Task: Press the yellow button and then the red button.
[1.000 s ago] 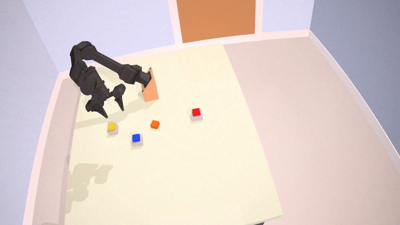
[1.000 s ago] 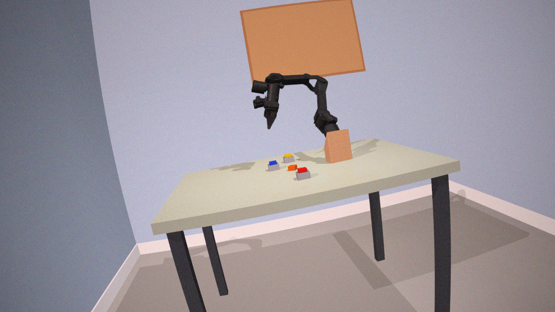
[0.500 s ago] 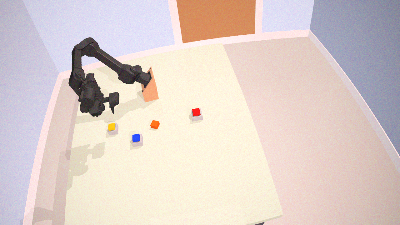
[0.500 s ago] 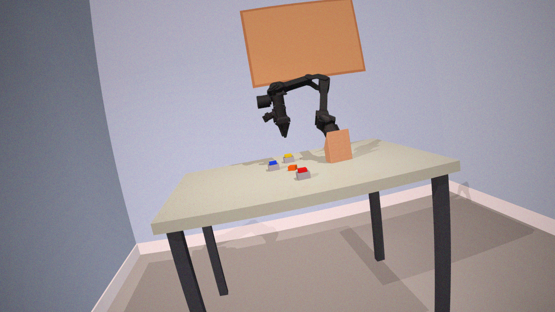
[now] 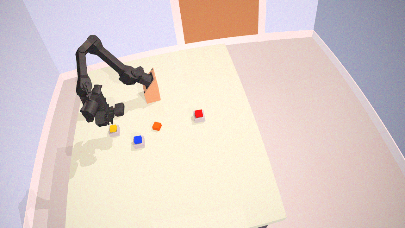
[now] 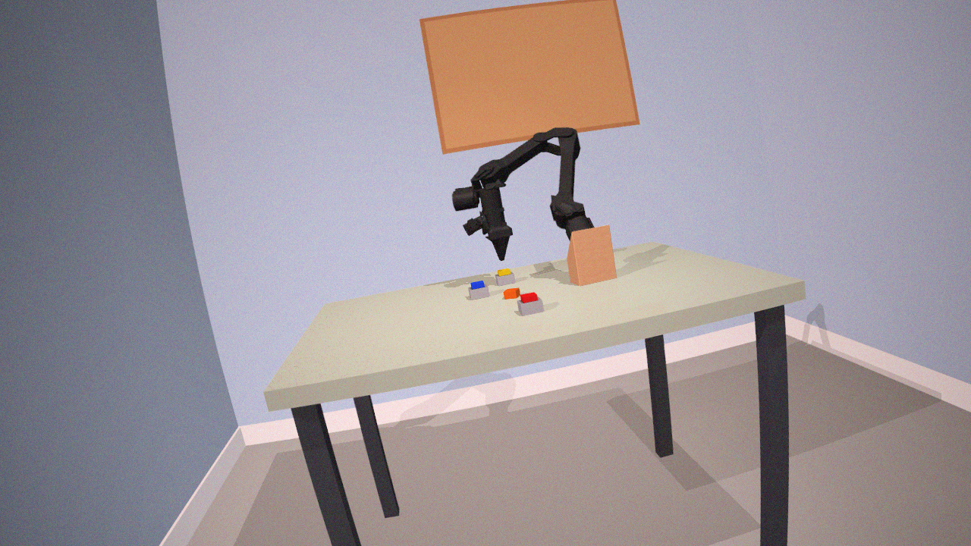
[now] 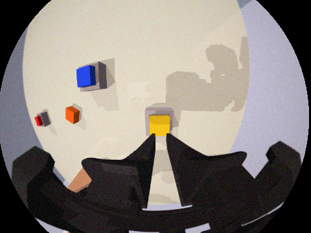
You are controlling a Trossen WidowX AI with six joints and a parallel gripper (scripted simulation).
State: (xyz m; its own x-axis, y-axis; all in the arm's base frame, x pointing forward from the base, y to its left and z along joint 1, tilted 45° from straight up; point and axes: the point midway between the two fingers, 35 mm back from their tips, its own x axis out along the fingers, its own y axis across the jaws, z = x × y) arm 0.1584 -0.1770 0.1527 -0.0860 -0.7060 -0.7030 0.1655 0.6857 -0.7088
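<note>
The yellow button is 3 cm below my gripper tip. Also, from my gripper tip: orange block 21 cm to the left, 6 cm below, 5 cm ahead; red button 40 cm to the left, 7 cm ahead, 3 cm below; blue button 11 cm to the left, 11 cm ahead, 3 cm below.
</note>
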